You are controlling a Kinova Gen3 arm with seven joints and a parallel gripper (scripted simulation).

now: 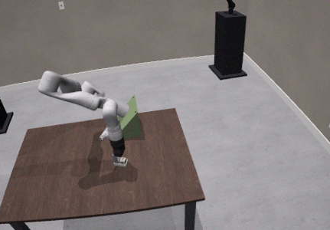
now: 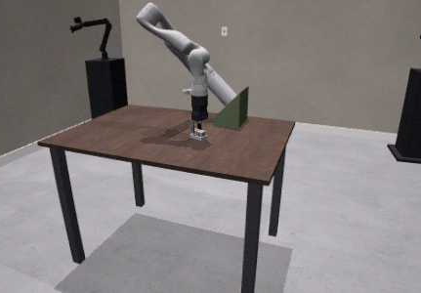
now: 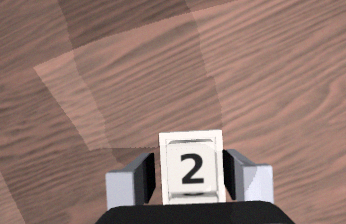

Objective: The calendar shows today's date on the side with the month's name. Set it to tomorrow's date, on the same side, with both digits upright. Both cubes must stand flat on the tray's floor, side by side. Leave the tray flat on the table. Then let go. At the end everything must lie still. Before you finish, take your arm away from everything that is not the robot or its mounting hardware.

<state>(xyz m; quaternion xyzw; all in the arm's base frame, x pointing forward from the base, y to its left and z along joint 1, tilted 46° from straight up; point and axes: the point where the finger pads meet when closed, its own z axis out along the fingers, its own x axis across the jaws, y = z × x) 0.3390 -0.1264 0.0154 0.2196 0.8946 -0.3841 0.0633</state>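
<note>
My hand is 20 mm above the digit cube. Also, from my hand: white calendar tray: 40 mm below, 20 mm to the left; white cube: 30 mm to the left, 20 mm below, 10 mm ahead.
</note>
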